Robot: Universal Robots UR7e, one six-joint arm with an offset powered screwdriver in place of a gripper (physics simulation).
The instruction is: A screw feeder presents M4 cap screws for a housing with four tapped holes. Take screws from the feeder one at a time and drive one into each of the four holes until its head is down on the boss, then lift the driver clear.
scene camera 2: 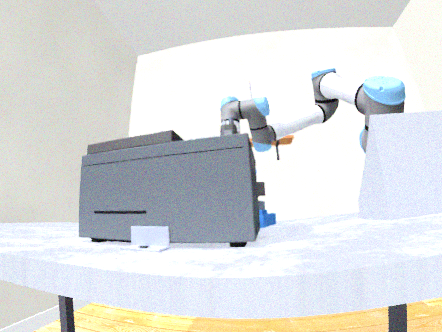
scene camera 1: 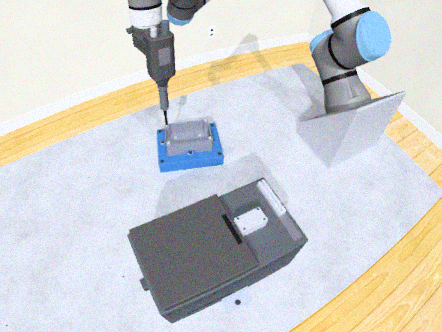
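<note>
The grey open-topped housing [scene camera 1: 197, 146] sits on a blue fixture [scene camera 1: 192, 162] [scene camera 2: 268, 218] in scene camera 1. My screwdriver [scene camera 1: 167, 124] stands upright with its thin dark bit at the housing's back left corner. The bit tip is at the rim there; whether it touches or bears a screw is too small to tell. The holes and any screw heads in the corners cannot be made out clearly. The dark grey screw feeder [scene camera 1: 190, 250] [scene camera 2: 165, 190] stands in front, with a white block [scene camera 1: 251, 220] in its open bay. In scene camera 2 the feeder hides the bit and most of the housing.
A light grey slanted panel [scene camera 1: 367, 125] [scene camera 2: 405, 165] stands by the arm's base [scene camera 1: 345, 92]. A small white bracket [scene camera 1: 245, 298] [scene camera 2: 150, 235] is at the feeder's near side. The feeder's tall body stands between scene camera 2 and the fixture.
</note>
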